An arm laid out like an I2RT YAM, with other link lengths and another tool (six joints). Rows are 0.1 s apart.
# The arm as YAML. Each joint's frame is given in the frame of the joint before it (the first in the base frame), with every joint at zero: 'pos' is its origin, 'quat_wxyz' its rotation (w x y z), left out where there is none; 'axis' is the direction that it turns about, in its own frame. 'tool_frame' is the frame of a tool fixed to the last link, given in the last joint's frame.
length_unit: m
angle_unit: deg
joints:
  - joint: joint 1
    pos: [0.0, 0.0, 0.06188]
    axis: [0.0, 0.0, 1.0]
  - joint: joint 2
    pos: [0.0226, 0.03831, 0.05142]
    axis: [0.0, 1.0, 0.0]
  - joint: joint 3
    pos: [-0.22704, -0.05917, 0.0]
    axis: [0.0, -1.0, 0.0]
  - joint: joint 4
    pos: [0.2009, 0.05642, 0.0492]
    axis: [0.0, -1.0, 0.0]
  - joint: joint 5
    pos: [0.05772, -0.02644, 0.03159]
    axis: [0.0, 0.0, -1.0]
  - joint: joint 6
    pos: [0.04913, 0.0, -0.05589]
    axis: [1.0, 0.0, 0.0]
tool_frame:
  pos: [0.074, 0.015, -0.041]
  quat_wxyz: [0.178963, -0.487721, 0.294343, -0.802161]
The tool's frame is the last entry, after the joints.
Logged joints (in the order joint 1, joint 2, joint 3, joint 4, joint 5, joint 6), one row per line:
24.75, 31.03, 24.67, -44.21, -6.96, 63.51
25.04, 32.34, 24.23, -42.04, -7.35, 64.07
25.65, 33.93, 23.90, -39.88, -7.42, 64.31
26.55, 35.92, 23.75, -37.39, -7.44, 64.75
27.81, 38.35, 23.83, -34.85, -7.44, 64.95
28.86, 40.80, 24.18, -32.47, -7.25, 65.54
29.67, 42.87, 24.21, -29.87, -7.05, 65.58
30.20, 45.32, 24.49, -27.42, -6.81, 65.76
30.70, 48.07, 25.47, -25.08, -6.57, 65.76
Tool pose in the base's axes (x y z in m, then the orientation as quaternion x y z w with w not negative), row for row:
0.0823, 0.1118, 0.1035, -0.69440, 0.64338, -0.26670, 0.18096
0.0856, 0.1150, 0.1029, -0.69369, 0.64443, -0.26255, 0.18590
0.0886, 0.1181, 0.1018, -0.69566, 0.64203, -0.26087, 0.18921
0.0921, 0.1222, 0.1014, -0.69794, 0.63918, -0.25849, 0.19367
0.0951, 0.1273, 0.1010, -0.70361, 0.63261, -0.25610, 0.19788
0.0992, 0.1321, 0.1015, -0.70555, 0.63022, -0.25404, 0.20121
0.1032, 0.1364, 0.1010, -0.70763, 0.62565, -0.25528, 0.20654
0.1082, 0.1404, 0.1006, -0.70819, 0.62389, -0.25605, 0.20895
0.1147, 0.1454, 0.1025, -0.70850, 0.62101, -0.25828, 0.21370
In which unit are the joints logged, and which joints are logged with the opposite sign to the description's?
The joints are logged in degrees. Opposite sign: none.
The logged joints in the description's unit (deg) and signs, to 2 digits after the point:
24.75, 31.03, 24.67, -44.21, -6.96, 63.51
25.04, 32.34, 24.23, -42.04, -7.35, 64.07
25.65, 33.93, 23.90, -39.88, -7.42, 64.31
26.55, 35.92, 23.75, -37.39, -7.44, 64.75
27.81, 38.35, 23.83, -34.85, -7.44, 64.95
28.86, 40.80, 24.18, -32.47, -7.25, 65.54
29.67, 42.87, 24.21, -29.87, -7.05, 65.58
30.20, 45.32, 24.49, -27.42, -6.81, 65.76
30.70, 48.07, 25.47, -25.08, -6.57, 65.76

